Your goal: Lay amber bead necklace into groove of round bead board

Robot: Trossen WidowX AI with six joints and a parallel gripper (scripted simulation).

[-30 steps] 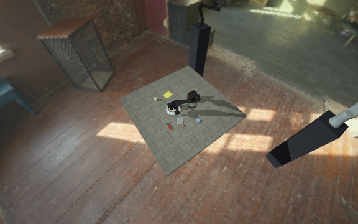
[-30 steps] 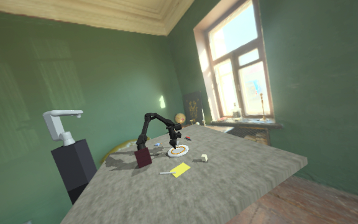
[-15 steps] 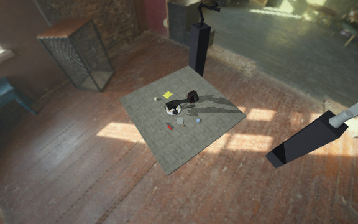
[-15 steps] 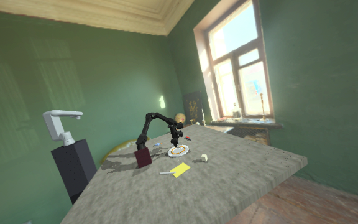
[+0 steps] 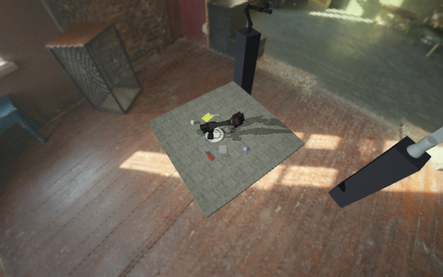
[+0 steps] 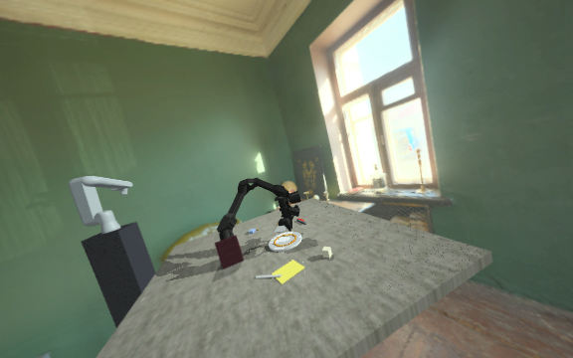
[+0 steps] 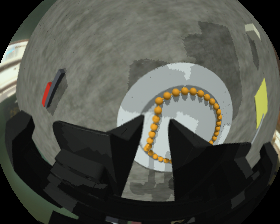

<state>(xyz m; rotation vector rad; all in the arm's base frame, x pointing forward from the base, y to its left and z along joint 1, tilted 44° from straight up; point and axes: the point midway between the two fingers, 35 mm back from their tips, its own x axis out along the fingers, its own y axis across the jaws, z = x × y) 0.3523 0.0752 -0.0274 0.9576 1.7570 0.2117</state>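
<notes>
Now: the board 50 mm behind my gripper tip, 30 mm to the right of it and 40 mm below it. From my gripper tip the other things lie so: red tool (120 mm ahead, 190 mm to the left, 40 mm below); grey square (40 mm behind, 180 mm to the left, 50 mm below); small white cube (90 mm ahead, 290 mm to the right, 30 mm below).
</notes>
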